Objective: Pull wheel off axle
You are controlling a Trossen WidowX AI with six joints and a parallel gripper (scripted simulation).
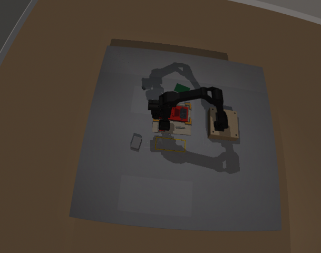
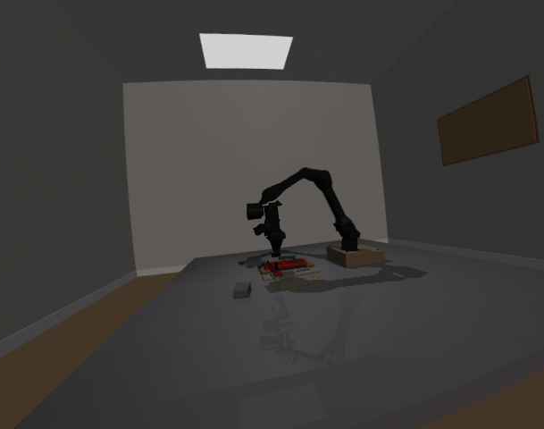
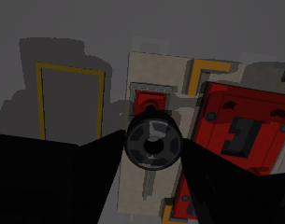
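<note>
The upright axle lies 60 mm below my gripper tip. From my gripper tip the other things lie so: green tile 130 mm behind, 320 mm to the right, 100 mm below; then dark grey wheel right at my gripper tip; then small grey block 160 mm ahead, 120 mm to the left, 80 mm below.
</note>
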